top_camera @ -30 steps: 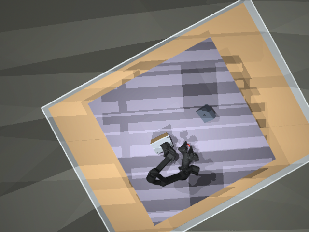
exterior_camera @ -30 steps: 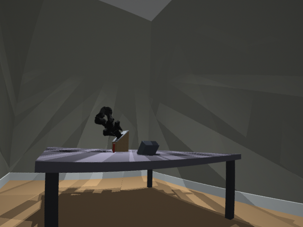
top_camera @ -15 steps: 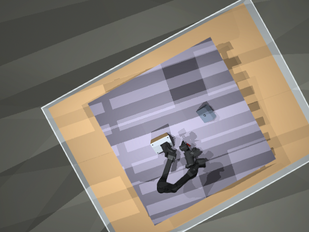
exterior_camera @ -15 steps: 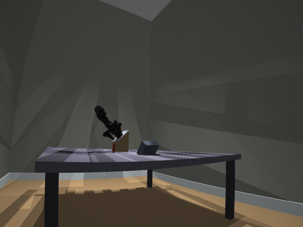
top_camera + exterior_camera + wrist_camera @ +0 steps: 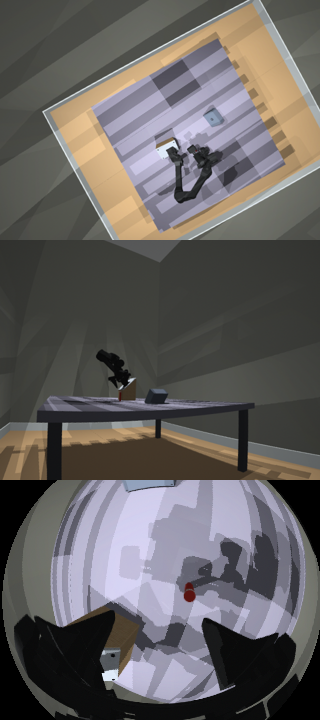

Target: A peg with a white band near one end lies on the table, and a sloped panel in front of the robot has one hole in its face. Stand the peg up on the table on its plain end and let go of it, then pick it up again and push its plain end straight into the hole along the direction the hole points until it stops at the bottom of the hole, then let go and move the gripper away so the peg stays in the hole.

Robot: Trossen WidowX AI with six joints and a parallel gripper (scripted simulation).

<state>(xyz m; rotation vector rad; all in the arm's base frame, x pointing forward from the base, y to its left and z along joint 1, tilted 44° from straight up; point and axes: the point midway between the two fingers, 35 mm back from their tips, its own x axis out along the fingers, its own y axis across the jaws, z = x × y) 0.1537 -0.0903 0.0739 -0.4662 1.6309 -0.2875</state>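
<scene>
Right now the red peg is 20 mm ahead of my gripper tip, 20 mm to the right of it and 60 mm below it. Also, from my gripper tip: sloped panel 300 mm ahead, 130 mm to the left, 70 mm below.
</scene>
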